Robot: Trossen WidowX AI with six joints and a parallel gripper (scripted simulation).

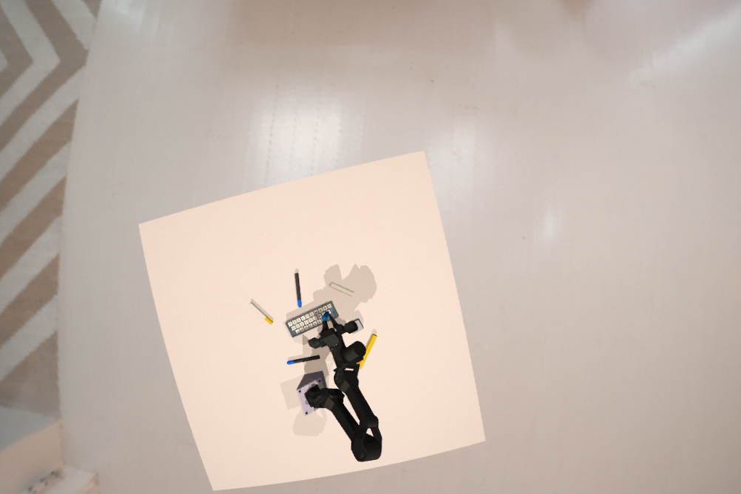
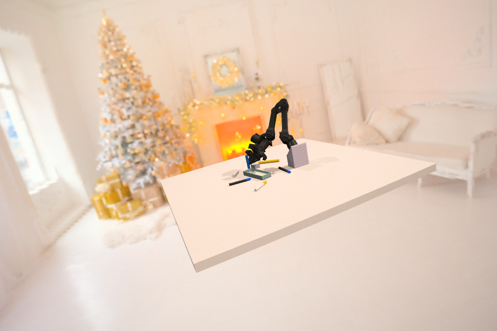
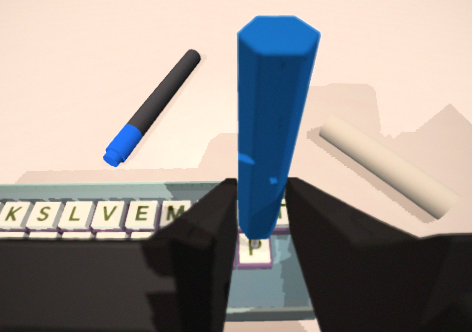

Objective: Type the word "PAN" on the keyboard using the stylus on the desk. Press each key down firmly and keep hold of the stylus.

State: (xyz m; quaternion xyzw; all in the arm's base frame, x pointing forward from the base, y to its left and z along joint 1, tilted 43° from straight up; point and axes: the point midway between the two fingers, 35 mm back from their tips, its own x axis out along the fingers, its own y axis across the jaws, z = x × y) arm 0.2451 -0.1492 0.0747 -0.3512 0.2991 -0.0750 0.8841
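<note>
My gripper tip is 2 cm short of the N key, 3 cm to the right of it and 6 cm above it. Round my gripper tip: blue stylus (2 cm below); grey stylus tip (5 cm below); cream stick (7 cm ahead, 9 cm to the right, 6 cm below).
</note>
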